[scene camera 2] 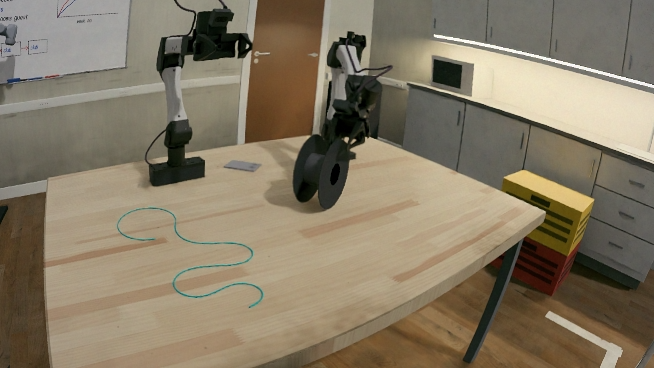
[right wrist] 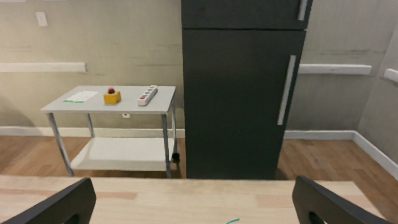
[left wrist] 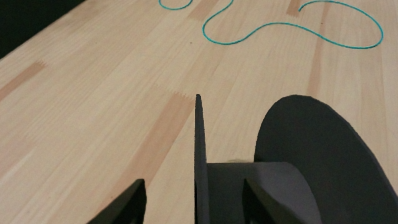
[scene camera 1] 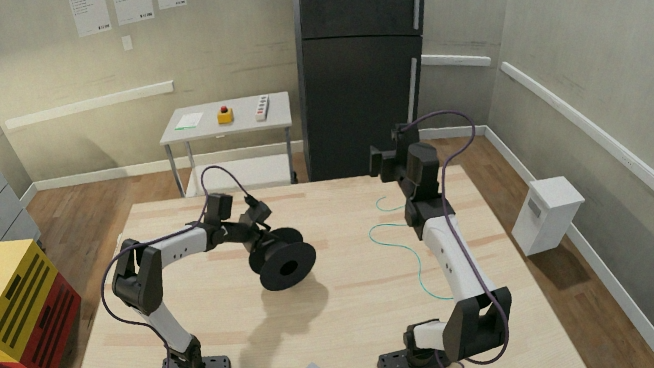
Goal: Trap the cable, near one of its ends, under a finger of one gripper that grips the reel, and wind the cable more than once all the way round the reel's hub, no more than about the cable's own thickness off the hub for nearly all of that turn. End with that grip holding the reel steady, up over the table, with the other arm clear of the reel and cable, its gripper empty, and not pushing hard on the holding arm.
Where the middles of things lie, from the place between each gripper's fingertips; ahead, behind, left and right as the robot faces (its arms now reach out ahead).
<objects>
I see my left gripper point(scene camera 1: 274, 233) 80 mm above the black reel point(scene camera 2: 315, 168), 30 mm past it and 20 mm to the left of it.
I see my right gripper point(scene camera 2: 234, 47) 40 mm past the black reel, 300 mm to the right of it and 340 mm above it.
</objects>
